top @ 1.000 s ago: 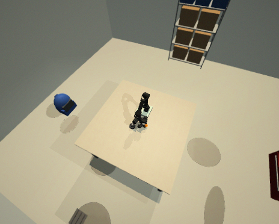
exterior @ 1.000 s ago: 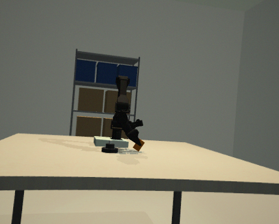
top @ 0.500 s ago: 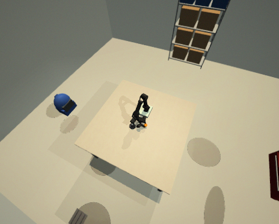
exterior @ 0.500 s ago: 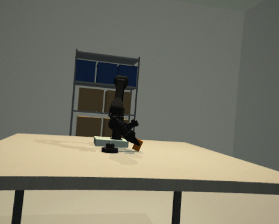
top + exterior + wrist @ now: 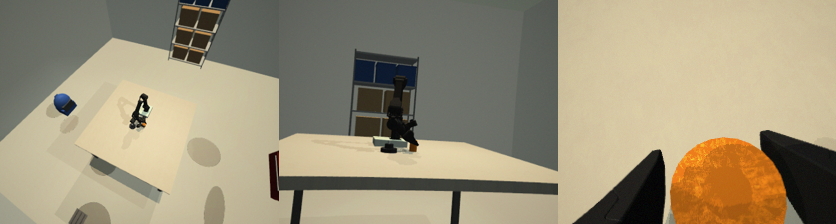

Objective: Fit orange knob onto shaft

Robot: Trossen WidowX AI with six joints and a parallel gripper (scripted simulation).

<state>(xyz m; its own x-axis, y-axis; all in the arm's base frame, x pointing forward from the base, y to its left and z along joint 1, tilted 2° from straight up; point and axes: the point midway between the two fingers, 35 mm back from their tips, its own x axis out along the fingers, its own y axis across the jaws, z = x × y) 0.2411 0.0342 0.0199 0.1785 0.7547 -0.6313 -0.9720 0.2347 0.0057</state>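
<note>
Right now my gripper tip is 20 mm to the left of the orange knob, 10 mm below it and 10 mm past it. Also, from my gripper tip: round pedestal 170 mm to the right, 40 mm ahead, 10 mm below.
</note>
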